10 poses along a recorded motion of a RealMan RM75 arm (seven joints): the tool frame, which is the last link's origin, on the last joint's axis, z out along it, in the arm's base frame.
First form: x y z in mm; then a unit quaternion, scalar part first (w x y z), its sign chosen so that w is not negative.
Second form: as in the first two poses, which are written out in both.
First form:
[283 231 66 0.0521 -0.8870 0.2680 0.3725]
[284 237 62 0.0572 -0.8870 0.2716 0.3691]
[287 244 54 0.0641 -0.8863 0.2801 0.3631]
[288 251 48 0.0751 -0.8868 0.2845 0.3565]
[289 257 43 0.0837 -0.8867 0.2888 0.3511]
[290 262 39 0.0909 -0.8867 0.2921 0.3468]
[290 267 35 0.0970 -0.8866 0.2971 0.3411]
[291 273 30 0.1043 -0.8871 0.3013 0.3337]
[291 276 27 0.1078 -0.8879 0.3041 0.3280]
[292 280 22 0.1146 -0.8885 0.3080 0.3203]
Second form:
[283 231 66 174.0 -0.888 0.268 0.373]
[284 237 62 173.4 -0.888 0.272 0.370]
[287 244 54 172.6 -0.888 0.281 0.364]
[288 251 48 171.4 -0.889 0.285 0.357]
[289 257 43 170.4 -0.890 0.290 0.352]
[290 262 39 169.6 -0.890 0.293 0.348]
[290 267 35 168.9 -0.891 0.298 0.343]
[291 273 30 168.0 -0.892 0.303 0.336]
[291 276 27 167.6 -0.893 0.306 0.330]
[292 280 22 166.8 -0.894 0.310 0.322]

